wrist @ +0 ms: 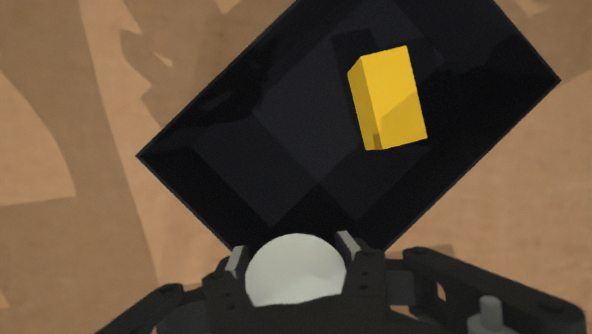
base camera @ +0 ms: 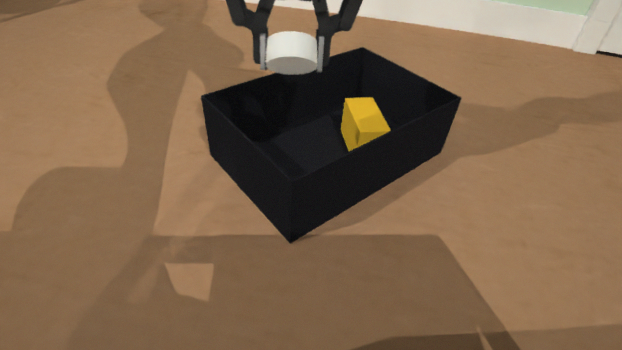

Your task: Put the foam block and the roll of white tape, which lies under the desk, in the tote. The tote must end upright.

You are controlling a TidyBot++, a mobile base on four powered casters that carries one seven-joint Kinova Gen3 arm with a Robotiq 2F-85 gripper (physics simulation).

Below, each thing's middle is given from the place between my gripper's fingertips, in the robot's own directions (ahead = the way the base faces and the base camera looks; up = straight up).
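Labels:
There's a roll of white tape (base camera: 289,52) 1 cm behind my hand and 2 cm above it. The black tote (base camera: 278,137), again counted from my hand, is 8 cm ahead, 6 cm to the right and 13 cm below, and the yellow foam block (base camera: 362,121) is 11 cm to the right of my hand, 10 cm ahead of it and 14 cm below it.

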